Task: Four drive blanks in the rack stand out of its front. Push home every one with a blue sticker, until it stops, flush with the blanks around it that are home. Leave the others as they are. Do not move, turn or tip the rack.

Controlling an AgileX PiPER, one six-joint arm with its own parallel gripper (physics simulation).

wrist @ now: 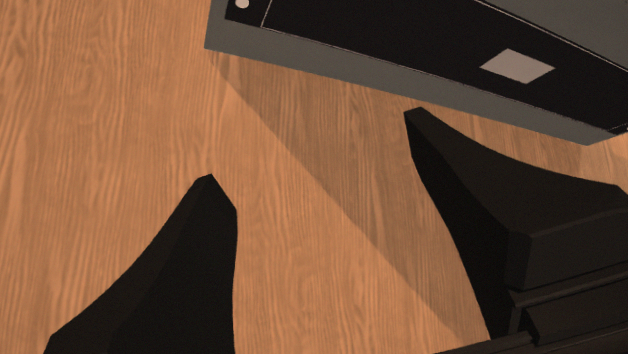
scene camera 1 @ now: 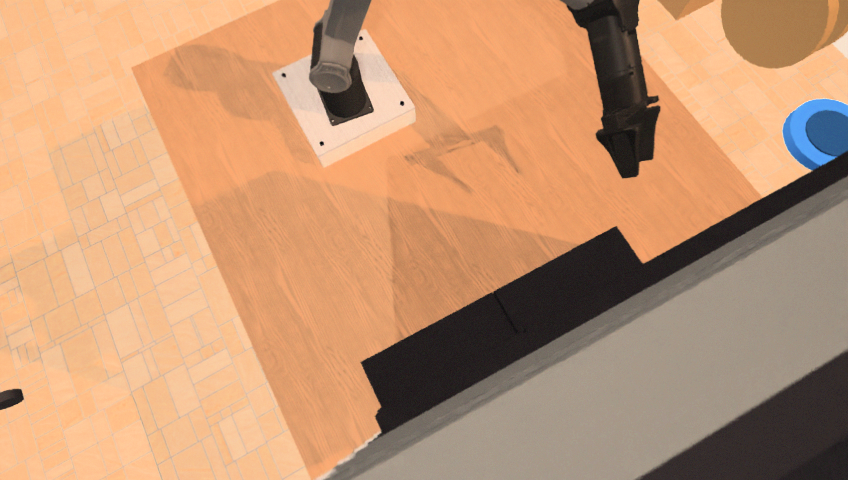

gripper: wrist; scene camera 1
rack: wrist 553, 74; scene camera 1 719, 351
same spot on gripper: (scene camera 1: 634, 142) = (wrist: 538, 167)
